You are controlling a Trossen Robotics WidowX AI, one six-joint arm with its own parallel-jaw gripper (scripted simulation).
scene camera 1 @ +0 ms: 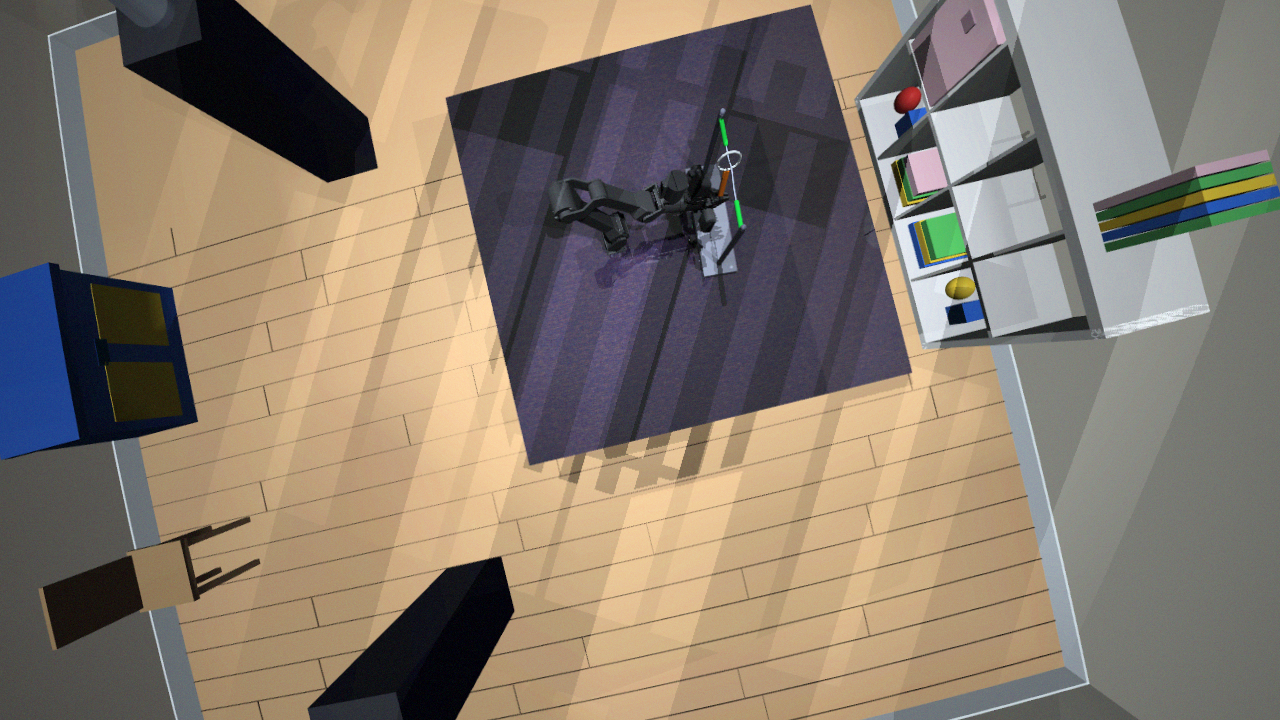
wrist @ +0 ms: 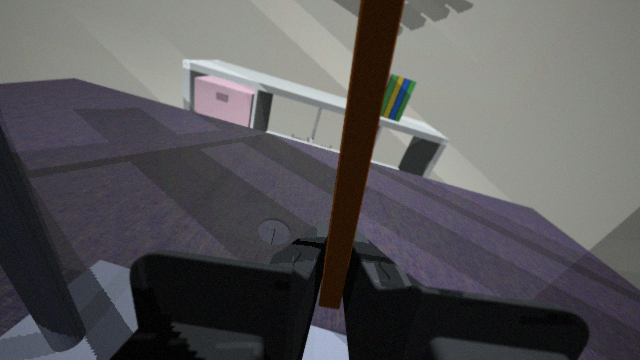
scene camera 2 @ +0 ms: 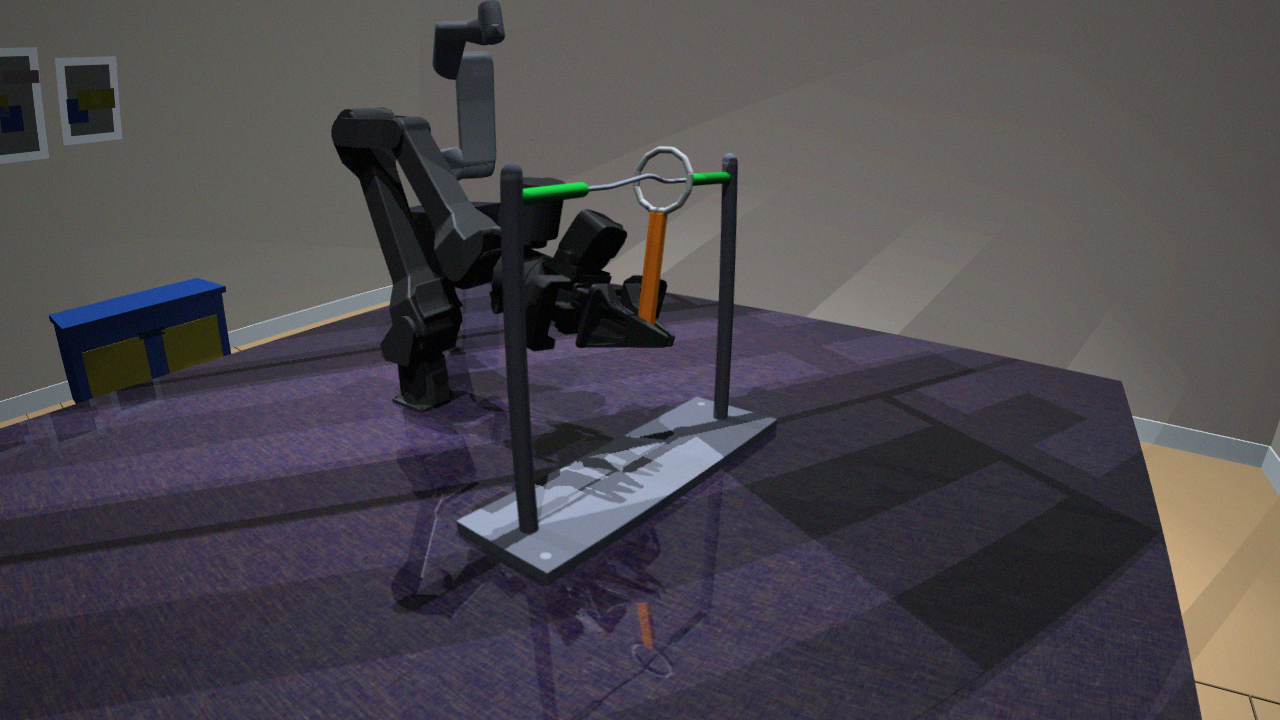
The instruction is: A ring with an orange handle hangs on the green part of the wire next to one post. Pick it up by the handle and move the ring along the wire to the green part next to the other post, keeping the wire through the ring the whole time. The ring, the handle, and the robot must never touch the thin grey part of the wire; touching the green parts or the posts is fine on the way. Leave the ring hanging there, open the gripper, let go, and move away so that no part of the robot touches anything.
Path:
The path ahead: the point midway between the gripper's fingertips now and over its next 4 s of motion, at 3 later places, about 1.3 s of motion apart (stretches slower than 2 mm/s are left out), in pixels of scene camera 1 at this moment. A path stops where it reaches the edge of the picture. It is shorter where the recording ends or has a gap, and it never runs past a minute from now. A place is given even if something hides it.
My gripper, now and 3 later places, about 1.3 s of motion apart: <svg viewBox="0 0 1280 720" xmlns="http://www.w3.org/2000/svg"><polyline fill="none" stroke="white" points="728,196 723,177 721,171 700,172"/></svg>

